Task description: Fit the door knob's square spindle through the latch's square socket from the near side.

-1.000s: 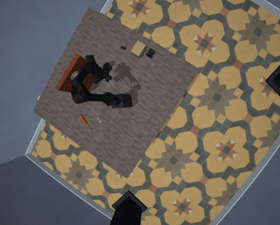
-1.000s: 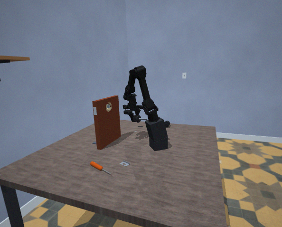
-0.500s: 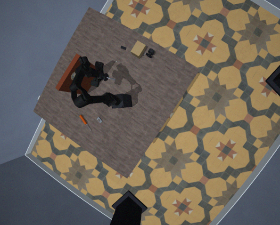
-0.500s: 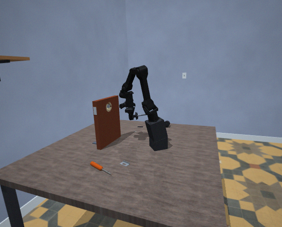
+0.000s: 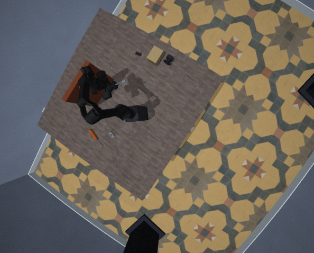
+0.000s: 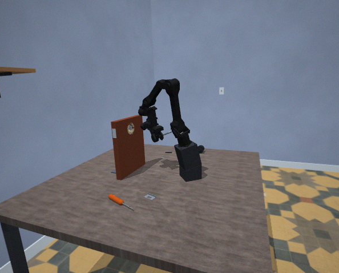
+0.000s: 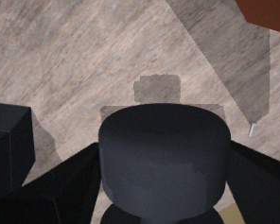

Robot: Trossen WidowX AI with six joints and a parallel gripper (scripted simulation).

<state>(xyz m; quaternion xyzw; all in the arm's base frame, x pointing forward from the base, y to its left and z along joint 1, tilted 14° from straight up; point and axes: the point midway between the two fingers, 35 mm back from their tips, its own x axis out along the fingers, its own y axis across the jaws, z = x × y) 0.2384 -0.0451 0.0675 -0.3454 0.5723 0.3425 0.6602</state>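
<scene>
Now: hand 130 mm short of the grey latch, 110 mm to the right of it and 50 mm below it. From my hand the other things lie so: small metal plate (190 mm behind, 330 mm to the left, 250 mm below); then small black piece (120 mm ahead, 360 mm to the right, 250 mm below); then white latch plate (110 mm ahead, 260 mm to the left, 50 mm above).
</scene>
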